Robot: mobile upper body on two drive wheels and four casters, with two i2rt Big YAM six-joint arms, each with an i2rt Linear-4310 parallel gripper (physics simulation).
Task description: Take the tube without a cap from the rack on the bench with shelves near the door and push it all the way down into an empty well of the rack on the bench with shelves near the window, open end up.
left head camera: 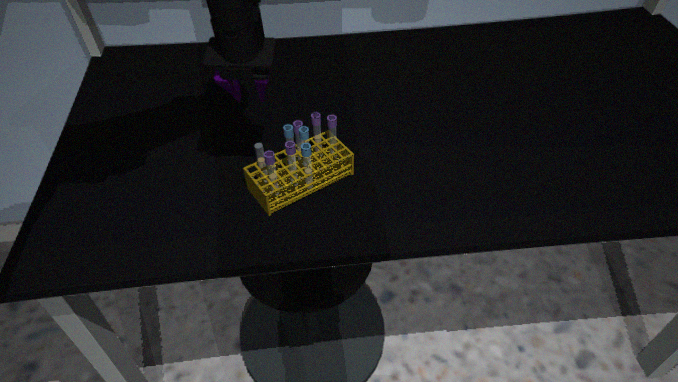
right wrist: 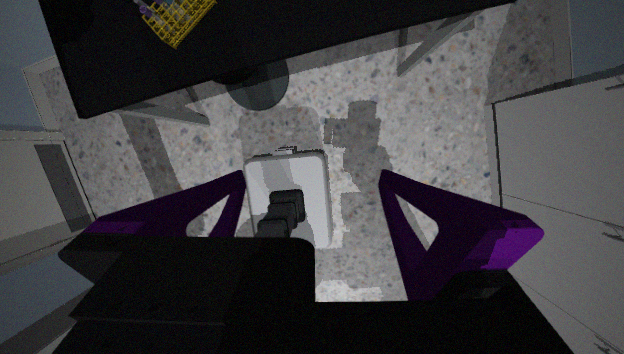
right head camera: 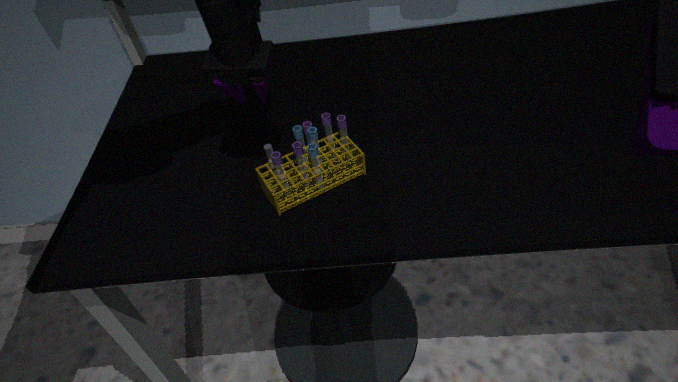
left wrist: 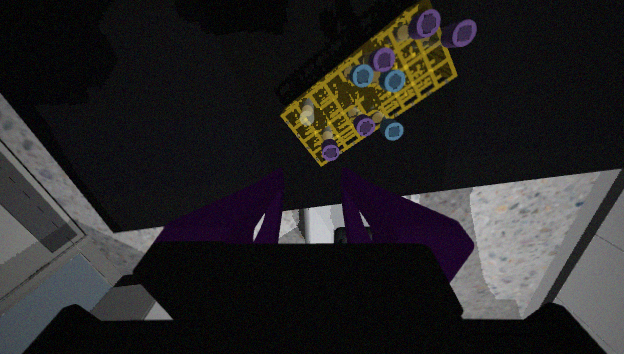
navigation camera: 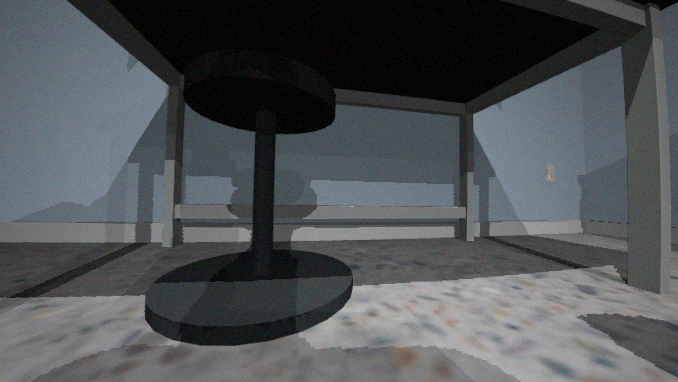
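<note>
A yellow wire rack [left head camera: 256, 192] [right head camera: 269, 194] [left wrist: 301, 140] [right wrist: 176, 44] stands on the black bench [left head camera: 500, 150] [right head camera: 500, 165]. A clear tube without a cap [left head camera: 259, 150] [right head camera: 268, 152] [left wrist: 307, 113] stands upright near one end of the rack, beside a purple-capped tube [left head camera: 269, 158] [left wrist: 330, 151]. My left gripper [left head camera: 250, 98] [right head camera: 253, 100] [left wrist: 312, 176] is partly open, its fingertips a small gap apart with nothing between them. In the left head camera it hangs above and to the left of the rack. My right gripper [right wrist: 312, 177] is wide open and empty, away from the rack. The second rack does not show.
Several purple- and blue-capped tubes stand in the same rack, including a blue one [left head camera: 306, 150] [left wrist: 393, 130]. A round black stool [navigation camera: 260, 95] stands partly under the bench's near edge. A grey bench leg [navigation camera: 645, 165] is at the right of the navigation view.
</note>
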